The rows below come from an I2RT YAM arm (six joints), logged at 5 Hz.
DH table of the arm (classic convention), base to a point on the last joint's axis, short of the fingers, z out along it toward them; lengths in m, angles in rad. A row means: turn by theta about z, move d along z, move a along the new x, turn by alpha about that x. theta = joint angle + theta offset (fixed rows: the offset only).
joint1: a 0.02  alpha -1.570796  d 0.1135  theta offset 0
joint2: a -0.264  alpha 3.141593  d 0  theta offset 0
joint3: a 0.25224  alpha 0  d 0  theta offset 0.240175
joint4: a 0.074  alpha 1.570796  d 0  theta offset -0.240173
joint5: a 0  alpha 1.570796  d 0  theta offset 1.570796
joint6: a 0  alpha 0  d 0.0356  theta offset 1.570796
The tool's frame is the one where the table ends.
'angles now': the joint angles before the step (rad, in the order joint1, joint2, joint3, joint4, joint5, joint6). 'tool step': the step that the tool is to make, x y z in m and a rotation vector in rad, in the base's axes. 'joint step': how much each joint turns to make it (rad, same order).
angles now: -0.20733, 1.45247, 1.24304, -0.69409, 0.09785, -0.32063
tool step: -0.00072, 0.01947, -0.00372, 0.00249, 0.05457, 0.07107
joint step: 0.06218, 0.00115, 0.00001, -0.05189, 0.00038, -0.01145
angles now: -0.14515, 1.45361, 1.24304, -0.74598, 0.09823, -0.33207
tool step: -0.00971, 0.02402, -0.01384, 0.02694, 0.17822, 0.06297
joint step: 0.07667, 0.01753, 0.00000, -0.16405, 0.00000, 0.01563
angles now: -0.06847, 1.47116, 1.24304, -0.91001, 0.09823, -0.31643
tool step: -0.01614, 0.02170, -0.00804, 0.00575, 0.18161, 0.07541
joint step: 0.07476, 0.00609, -0.00002, -0.17547, -0.00038, -0.00078
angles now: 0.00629, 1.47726, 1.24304, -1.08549, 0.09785, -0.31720
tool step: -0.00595, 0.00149, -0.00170, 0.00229, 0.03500, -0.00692
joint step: 0.00573, -0.00799, -0.01029, -0.03395, 0.00038, 0.01297
